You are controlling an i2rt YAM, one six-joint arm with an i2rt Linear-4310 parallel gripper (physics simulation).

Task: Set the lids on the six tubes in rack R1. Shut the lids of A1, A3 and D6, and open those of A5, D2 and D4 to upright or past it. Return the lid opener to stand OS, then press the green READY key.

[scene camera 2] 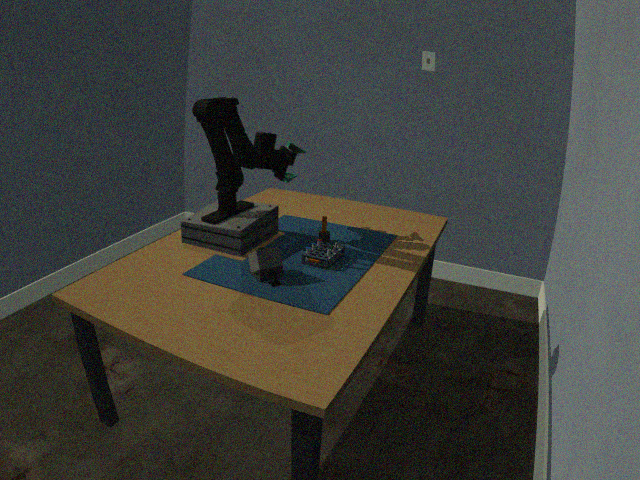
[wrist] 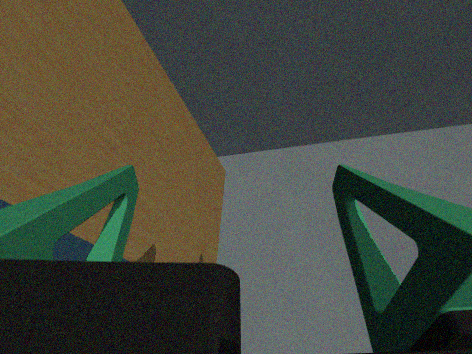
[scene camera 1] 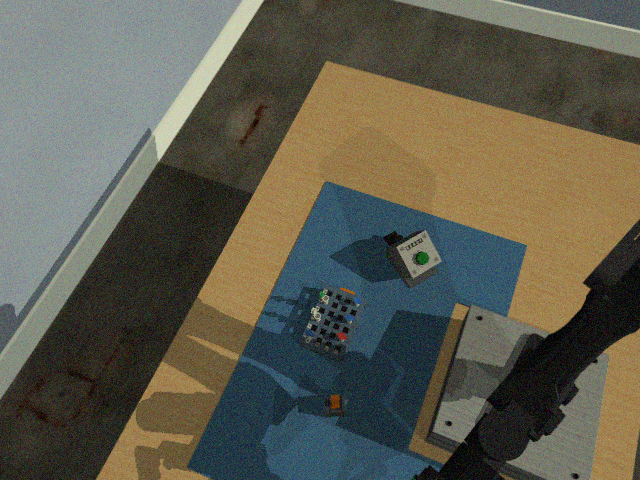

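Observation:
Rack R1 [scene camera 1: 330, 321] [scene camera 2: 323, 255] stands on the blue mat, with small tubes with white, green, blue and red parts in it. Which lids are shut or open is too small to tell. The orange lid opener [scene camera 1: 334, 402] [scene camera 2: 324, 225] stands upright in its small dark stand, beside the rack and apart from it. The green READY key [scene camera 1: 421, 257] is on top of a pale box [scene camera 1: 416, 269] [scene camera 2: 266, 259] on the other side of the rack. My gripper [scene camera 2: 293, 163] [wrist: 235, 176] is open and empty, high above the table, back toward the arm's base. Its fingers do not show in scene camera 1.
The arm's base stands on a grey block [scene camera 1: 558, 428] [scene camera 2: 222, 235] at the mat's edge. The blue mat [scene camera 1: 485, 268] [scene camera 2: 310, 302] lies on the wooden table [scene camera 1: 382, 108] [scene camera 2: 170, 310] [wrist: 75, 100]. Walls [scene camera 2: 336, 103] [wrist: 300, 225] stand beyond the table.

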